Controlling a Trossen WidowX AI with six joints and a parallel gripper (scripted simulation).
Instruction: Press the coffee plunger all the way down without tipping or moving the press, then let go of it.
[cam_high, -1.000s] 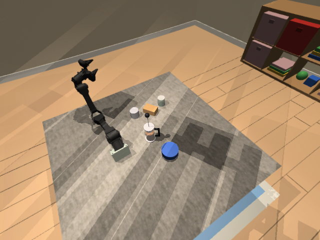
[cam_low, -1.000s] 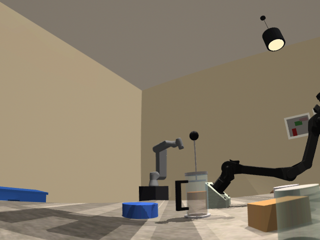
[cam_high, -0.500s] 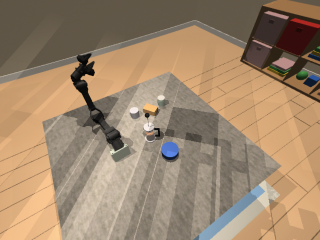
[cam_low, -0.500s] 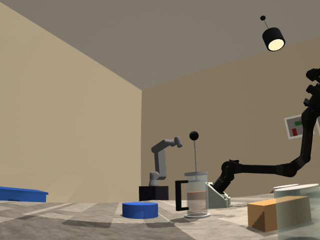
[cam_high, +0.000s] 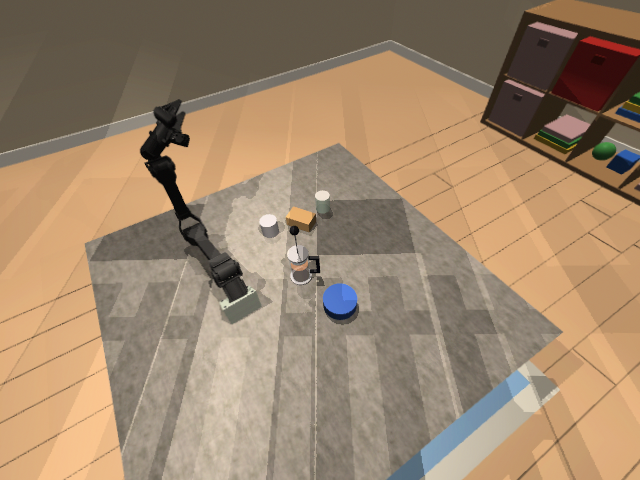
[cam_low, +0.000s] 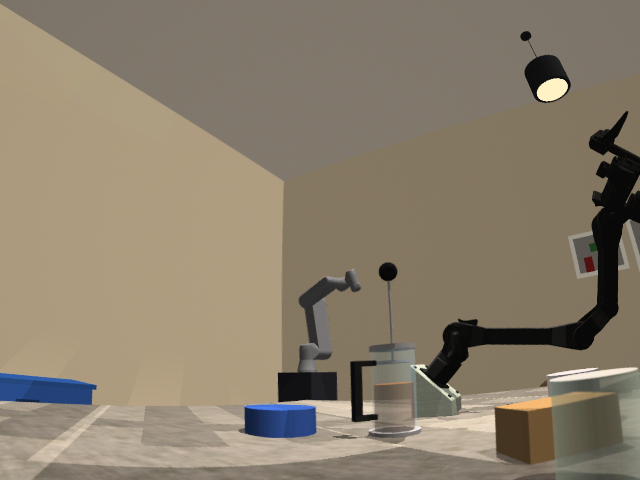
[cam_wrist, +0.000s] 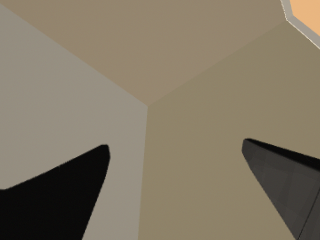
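Now: the glass coffee press 17 cm ahead of my gripper tip, 54 cm to the right of it and 35 cm below it. From my gripper tip the other things lie so: blue disc (23 cm ahead, 70 cm to the right, 46 cm below); orange block (28 cm ahead, 28 cm to the right, 46 cm below); grey cylinder (14 cm ahead, 26 cm to the right, 45 cm below).
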